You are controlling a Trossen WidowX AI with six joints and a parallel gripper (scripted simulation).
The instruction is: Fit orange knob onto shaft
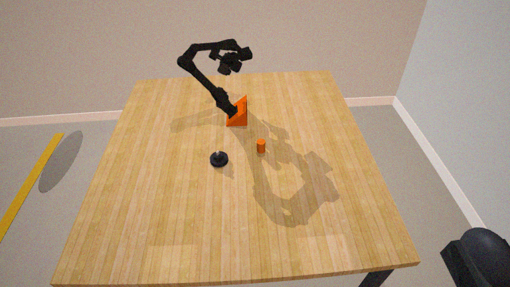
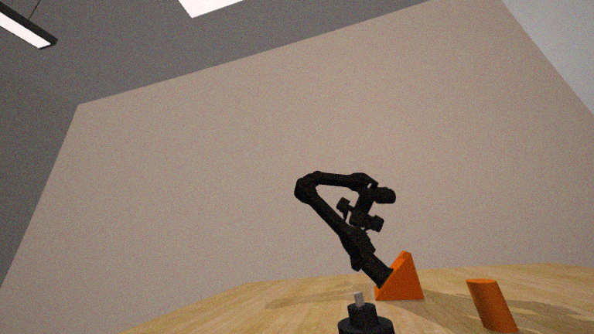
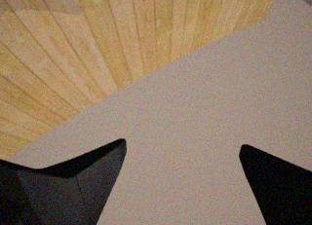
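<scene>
My gripper tip is now 54 cm short of the orange knob, 17 cm to the right of it and 15 cm above it. Also, from my gripper tip: round pedestal 58 cm ahead, 3 cm to the right, 16 cm below.
</scene>
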